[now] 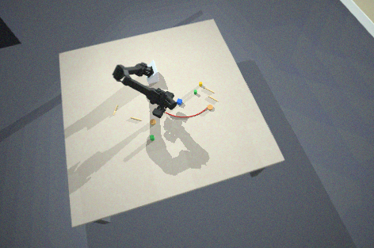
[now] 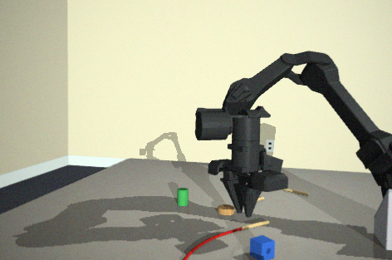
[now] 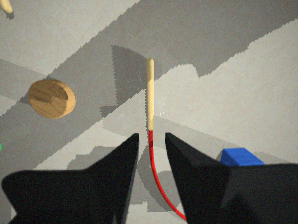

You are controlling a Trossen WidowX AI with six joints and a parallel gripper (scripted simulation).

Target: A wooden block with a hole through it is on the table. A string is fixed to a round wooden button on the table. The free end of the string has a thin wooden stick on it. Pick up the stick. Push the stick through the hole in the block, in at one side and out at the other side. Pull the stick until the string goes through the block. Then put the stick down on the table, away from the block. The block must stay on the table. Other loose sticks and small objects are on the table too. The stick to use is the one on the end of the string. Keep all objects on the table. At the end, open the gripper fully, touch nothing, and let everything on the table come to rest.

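Right now my gripper tip is 30 mm above the thin wooden stick, 10 mm to the left of it and 10 mm past it. The rest, counted from my gripper tip: wooden disc 100 mm to the right, 50 mm ahead, 20 mm below; then green cylinder 250 mm to the left, 80 mm behind, 20 mm below; then blue block 120 mm to the left, 40 mm behind, 20 mm below.
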